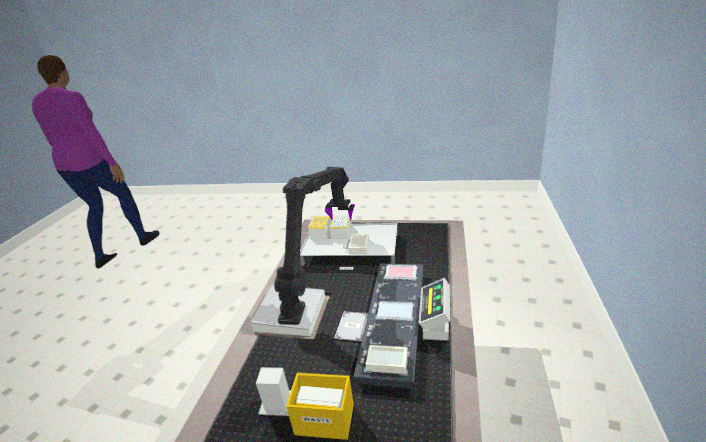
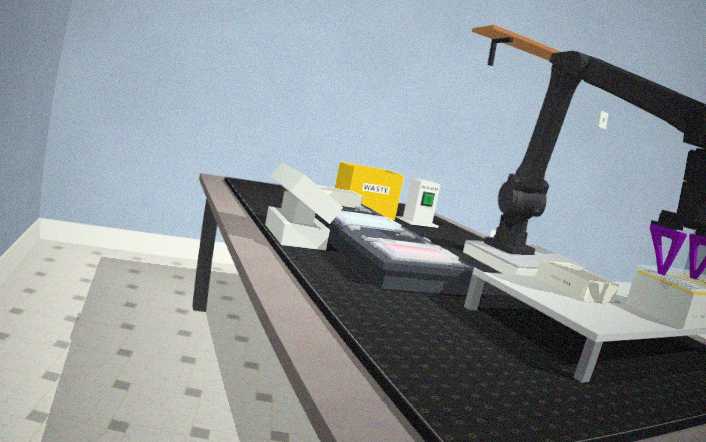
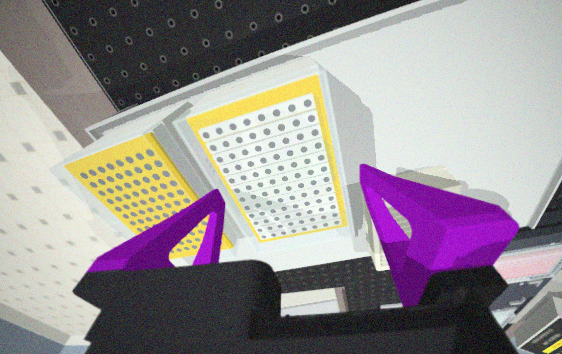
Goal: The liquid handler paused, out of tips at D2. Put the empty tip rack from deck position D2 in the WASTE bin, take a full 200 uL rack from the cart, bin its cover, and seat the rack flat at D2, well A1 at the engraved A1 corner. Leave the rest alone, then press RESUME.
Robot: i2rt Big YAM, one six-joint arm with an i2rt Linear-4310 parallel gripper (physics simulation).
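Frame: origin at the arm's base, x left, y ahead, z down, level; millimetres.
Seen in the pictures: gripper, fingertip midpoint: point(image 1: 341, 219) point(image 2: 677, 276) point(image 3: 287, 184); arm's base, origin of the base link: point(image 1: 292, 313) point(image 2: 508, 248).
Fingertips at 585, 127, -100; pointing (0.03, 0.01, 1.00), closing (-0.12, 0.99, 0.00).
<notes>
Pixels of each thing's top centre, then the offset from my fingertips to it, as dx, dy, dz. "spot": a spot on its surface instead.
- white cart, middle of its top: point(image 3: 350, 187) point(image 2: 621, 299) point(image 1: 350, 237) -72, +46, +64
- yellow-topped rack, middle of its top: point(image 3: 152, 221) point(image 1: 319, 220) -1, -114, -1
- low beige box, middle of its top: point(image 3: 411, 236) point(image 2: 579, 272) point(image 1: 358, 240) -141, +99, +39
- beige rack, middle of its top: point(image 2: 335, 190) point(image 1: 386, 355) -839, +261, +51
- yellow WASTE bin, middle of its top: point(image 2: 371, 168) point(image 1: 318, 390) -1029, +79, -5
- green button, surface spot: point(image 2: 427, 198) spot: -940, -78, +47
- pink plate, middle of its top: point(image 2: 418, 247) point(image 3: 525, 270) point(image 1: 400, 270) -345, +299, +68
- pale blue plate, middle of its top: point(image 2: 368, 217) point(image 1: 394, 309) -592, +280, +68
- flat labelled plate, middle of its top: point(image 1: 352, 324) -623, +117, +116
My gripper point(image 1: 339, 213) point(image 2: 680, 274) point(image 3: 287, 184) is open and empty above the white-topped, yellow-edged tip rack point(image 1: 339, 229) point(image 2: 664, 301) point(image 3: 280, 170) on the white cart point(image 1: 382, 236) point(image 2: 593, 322) point(image 3: 465, 75). Whether a clear cover sits on it I cannot tell. A yellow-topped rack point(image 1: 318, 226) point(image 3: 117, 185) stands beside it. A low beige box point(image 1: 358, 243) point(image 2: 565, 281) is also on the cart. The dark deck point(image 1: 394, 333) point(image 2: 411, 281) bears a beige rack point(image 1: 386, 359) at its near end; position labels are unreadable. The yellow WASTE bin point(image 1: 321, 427) point(image 2: 369, 182) holds something white. The green button point(image 2: 427, 198) is on a white box.
A pink plate point(image 1: 401, 271) point(image 2: 416, 251) and a pale blue plate point(image 1: 395, 310) point(image 2: 369, 220) sit on the deck. A tilted screen unit point(image 1: 434, 307) point(image 2: 307, 208) stands beside it. A flat labelled plate point(image 1: 351, 326) lies near the arm's base. A person point(image 1: 70, 130) stands left of the table.
</notes>
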